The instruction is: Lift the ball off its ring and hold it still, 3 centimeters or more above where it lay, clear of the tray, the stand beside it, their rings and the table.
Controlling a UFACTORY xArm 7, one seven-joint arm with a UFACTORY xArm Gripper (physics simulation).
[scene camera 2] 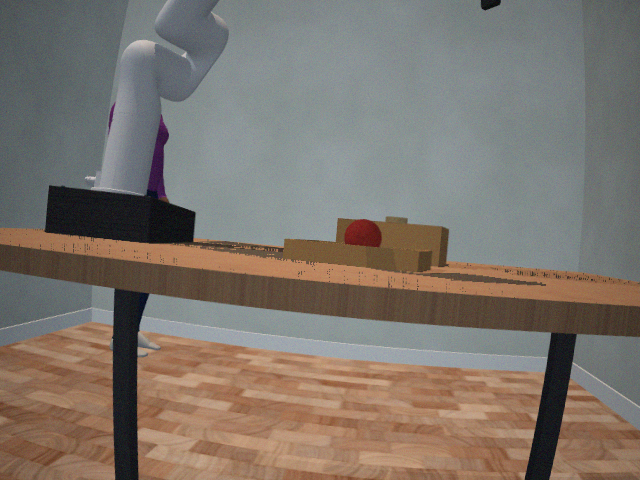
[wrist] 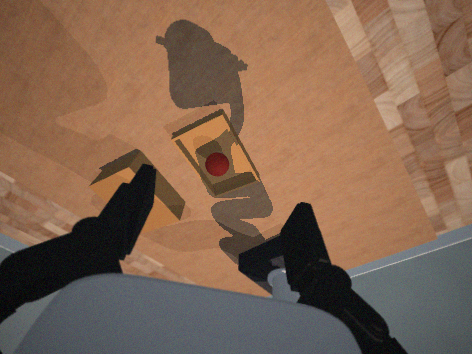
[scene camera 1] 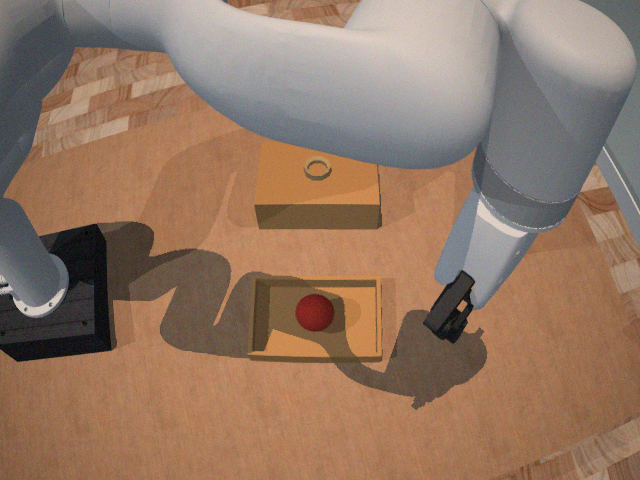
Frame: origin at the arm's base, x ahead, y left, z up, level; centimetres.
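Seen in the pictures: gripper, fingertip midpoint: (wrist: 224, 201) (scene camera 1: 473, 293); arm's base, origin of the base link: (scene camera 2: 121, 198) (wrist: 286, 278) (scene camera 1: 40, 286).
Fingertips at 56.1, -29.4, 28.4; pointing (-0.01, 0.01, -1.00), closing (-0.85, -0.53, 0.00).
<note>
Offsets run from my fingertips to a thing's top centre, as dx, dy, dz. "*": to the spot under its first point.
The red ball @[-10.8, +16.4, -29.2] (scene camera 1: 314, 312) (scene camera 2: 362, 233) (wrist: 217, 164) rests inside the shallow orange tray @[-10.8, +16.4, -33.0] (scene camera 1: 315, 355) (scene camera 2: 315, 251) (wrist: 235, 183), and its ring is hidden beneath it. The stand (scene camera 1: 317, 216) (scene camera 2: 418, 240) (wrist: 170, 194) is a taller orange block beside the tray. An empty pale ring @[* -5.1, +36.5, -28.0] (scene camera 1: 317, 177) (scene camera 2: 396, 220) lies on its top. My gripper (scene camera 1: 440, 332) (wrist: 224, 201) is open and empty, high above the table and off to the right of the tray in scene camera 1. In scene camera 2 a small black part of it shows at the top edge.
The black base block (scene camera 1: 98, 294) (scene camera 2: 98, 214) carries the arm at the left of the table (scene camera 1: 180, 413) (scene camera 2: 320, 302). The arm's links pass above the stand in scene camera 1. A person in purple (scene camera 2: 158, 170) stands partly hidden behind the arm.
</note>
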